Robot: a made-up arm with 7 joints. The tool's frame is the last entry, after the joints. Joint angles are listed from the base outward. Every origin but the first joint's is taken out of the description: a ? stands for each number. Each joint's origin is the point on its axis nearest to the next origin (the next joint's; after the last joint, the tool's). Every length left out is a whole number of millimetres.
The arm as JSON. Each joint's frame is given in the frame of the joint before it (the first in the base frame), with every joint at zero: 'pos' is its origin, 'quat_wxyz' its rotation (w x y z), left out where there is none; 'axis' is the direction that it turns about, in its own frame. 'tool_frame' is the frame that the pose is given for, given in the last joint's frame.
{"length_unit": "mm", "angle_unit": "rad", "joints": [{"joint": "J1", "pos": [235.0, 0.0, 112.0], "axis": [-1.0, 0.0, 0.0]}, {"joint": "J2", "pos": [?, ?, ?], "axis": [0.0, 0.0, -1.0]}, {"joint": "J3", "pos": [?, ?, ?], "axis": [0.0, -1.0, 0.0]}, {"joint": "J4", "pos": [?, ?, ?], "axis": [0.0, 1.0, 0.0]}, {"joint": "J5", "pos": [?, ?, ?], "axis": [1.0, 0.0, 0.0]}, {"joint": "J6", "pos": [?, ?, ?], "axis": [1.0, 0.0, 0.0]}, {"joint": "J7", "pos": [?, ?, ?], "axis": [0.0, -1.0, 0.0]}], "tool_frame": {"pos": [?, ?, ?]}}
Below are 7 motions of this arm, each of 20 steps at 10 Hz.
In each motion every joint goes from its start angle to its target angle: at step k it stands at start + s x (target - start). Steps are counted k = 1, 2, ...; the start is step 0. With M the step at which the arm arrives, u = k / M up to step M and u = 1 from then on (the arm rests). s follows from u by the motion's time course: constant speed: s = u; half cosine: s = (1 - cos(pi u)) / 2; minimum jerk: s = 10 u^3 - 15 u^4 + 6 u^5.
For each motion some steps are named. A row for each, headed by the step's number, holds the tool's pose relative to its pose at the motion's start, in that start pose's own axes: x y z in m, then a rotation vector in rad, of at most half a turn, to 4 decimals.
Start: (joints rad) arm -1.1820 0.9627 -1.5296 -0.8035 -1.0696 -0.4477 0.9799
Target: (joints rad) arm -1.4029 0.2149 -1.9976 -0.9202 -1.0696 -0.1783 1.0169
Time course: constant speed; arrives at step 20
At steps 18, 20:
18: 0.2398 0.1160 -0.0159 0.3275 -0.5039 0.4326
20: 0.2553 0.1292 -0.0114 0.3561 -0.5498 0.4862

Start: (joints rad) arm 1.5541 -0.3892 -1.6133 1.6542 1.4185 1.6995 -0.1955
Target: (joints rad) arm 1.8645 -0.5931 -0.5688 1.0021 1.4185 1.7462 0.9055
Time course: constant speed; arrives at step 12
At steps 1, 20:
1: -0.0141 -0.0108 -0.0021 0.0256 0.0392 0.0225
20: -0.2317 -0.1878 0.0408 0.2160 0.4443 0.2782

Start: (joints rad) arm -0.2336 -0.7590 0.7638 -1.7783 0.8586 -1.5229 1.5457
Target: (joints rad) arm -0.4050 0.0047 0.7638 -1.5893 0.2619 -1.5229 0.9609
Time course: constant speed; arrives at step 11
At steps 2, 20:
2: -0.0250 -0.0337 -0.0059 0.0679 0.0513 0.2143
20: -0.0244 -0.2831 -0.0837 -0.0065 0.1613 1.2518

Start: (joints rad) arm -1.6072 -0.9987 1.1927 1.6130 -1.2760 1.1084 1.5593
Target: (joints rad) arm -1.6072 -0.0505 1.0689 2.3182 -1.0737 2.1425 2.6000
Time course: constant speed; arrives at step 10
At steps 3, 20:
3: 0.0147 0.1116 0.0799 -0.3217 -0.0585 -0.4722
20: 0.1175 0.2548 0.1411 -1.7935 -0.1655 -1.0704

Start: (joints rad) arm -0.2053 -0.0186 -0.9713 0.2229 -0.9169 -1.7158 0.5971
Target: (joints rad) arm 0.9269 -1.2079 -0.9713 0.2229 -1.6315 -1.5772 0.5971
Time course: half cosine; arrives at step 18
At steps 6, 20:
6: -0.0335 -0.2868 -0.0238 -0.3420 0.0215 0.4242
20: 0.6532 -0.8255 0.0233 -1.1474 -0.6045 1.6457

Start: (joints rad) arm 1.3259 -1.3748 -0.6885 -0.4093 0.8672 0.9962 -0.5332
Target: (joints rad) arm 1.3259 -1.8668 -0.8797 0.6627 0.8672 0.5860 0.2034
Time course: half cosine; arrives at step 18
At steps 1, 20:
1: 0.0012 -0.0020 -0.0013 0.0016 -0.0049 -0.0109
20: -0.0631 -0.2646 -0.1980 -0.5479 -0.3761 -1.4018

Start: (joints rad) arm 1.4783 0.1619 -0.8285 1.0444 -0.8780 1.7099 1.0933
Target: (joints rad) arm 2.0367 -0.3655 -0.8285 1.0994 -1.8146 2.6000 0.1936
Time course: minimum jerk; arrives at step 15
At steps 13, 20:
13: -0.1000 0.2523 -0.0433 -0.6059 0.4280 -0.2284
20: -0.1011 0.2594 -0.0468 -0.6163 0.4372 -0.2406

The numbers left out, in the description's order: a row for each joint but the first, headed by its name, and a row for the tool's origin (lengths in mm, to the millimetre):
J2: 0.0 40.0 433.0
J3: 40.0 -156.0 0.0
J4: 32.0 0.0 275.0
J5: 207.0 0.0 -76.0
J6: 0.0 31.0 -129.0
J7: 0.0 120.0 -100.0
tool: -76.0 0.0 -51.0

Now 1 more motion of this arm.
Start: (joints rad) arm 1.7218 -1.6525 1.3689 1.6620 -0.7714 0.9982 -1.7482
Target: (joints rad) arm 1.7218 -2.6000 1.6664 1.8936 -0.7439 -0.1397 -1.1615
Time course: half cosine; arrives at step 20
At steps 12, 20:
12: 0.0738 -0.1265 0.1060 -0.6239 -0.4736 -0.8702
20: 0.0695 -0.1801 0.2212 -1.0849 -0.8371 -1.1924

